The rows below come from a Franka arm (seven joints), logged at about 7 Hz.
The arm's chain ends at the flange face. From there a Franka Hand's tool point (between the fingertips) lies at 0.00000 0.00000 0.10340 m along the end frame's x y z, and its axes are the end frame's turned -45 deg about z.
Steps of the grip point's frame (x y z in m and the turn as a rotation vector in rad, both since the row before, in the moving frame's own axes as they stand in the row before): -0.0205 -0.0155 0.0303 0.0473 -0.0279 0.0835; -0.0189 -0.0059 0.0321 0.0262 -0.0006 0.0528; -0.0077 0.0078 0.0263 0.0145 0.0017 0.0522
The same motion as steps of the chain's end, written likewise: -0.0200 0.0052 0.0305 0.0137 -0.0532 0.0835; -0.0156 0.0111 0.0321 0.0181 -0.0190 0.0528; 0.0010 0.0122 0.0263 0.0115 -0.0091 0.0522
